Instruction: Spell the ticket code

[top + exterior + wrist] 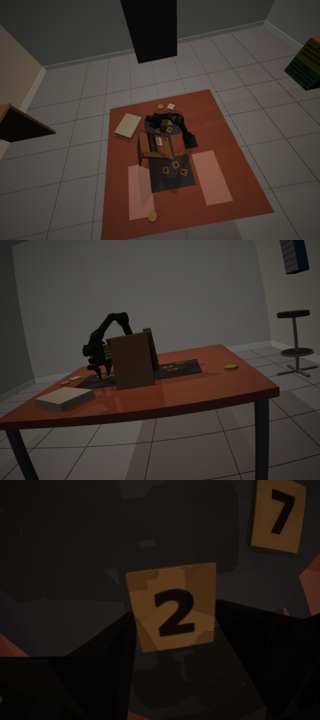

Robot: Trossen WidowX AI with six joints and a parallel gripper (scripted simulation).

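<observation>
Right now my gripper tip is 16 cm to the right of the white ticket, 8 cm below it and 5 cm short of it. From my gripper tip the other things lie so: book (30 cm ahead, 20 cm to the right); then dark mat (20 cm to the left, 4 cm behind, 2 cm below); then tile (right at my gripper tip).
</observation>
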